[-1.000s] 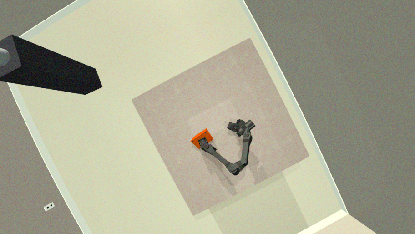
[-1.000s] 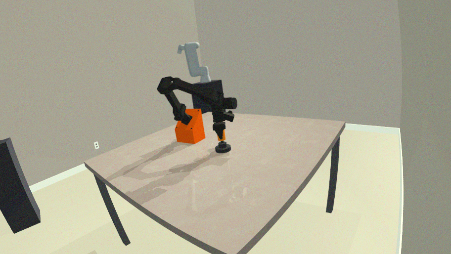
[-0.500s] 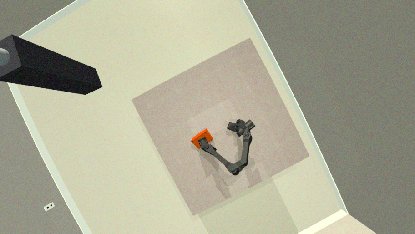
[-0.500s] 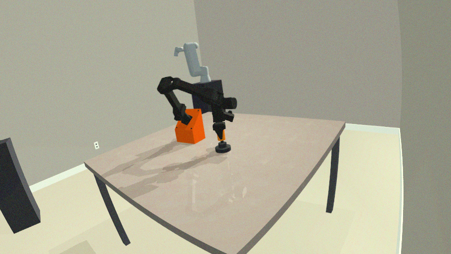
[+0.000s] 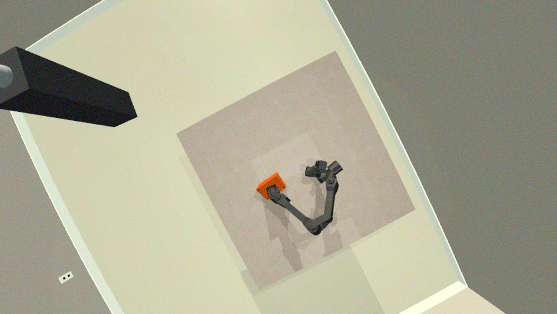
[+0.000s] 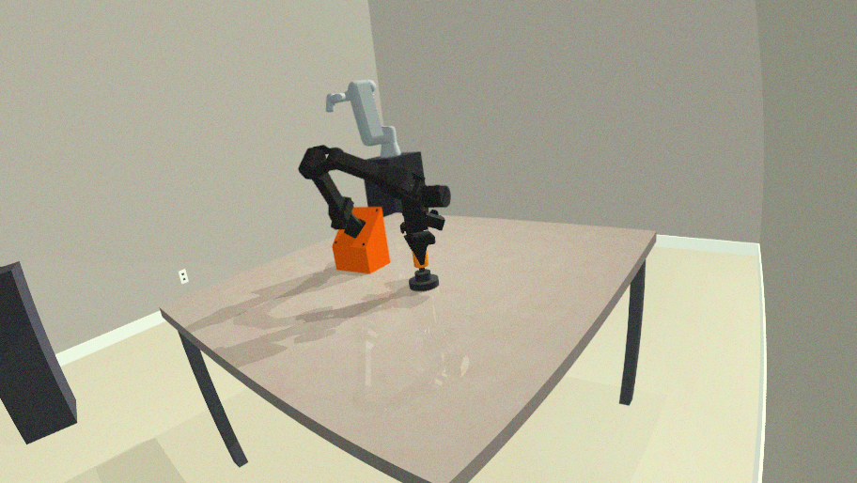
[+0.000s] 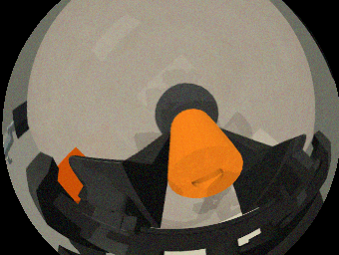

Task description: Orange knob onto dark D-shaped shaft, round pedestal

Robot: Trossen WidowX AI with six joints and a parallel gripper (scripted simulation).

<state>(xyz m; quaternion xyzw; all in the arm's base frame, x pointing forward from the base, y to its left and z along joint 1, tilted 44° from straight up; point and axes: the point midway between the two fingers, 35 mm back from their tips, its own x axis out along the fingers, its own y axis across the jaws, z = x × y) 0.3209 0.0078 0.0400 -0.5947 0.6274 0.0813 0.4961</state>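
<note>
The orange knob is 20 mm above my gripper tip. Round my gripper tip: dark round pedestal 40 mm below.
</note>
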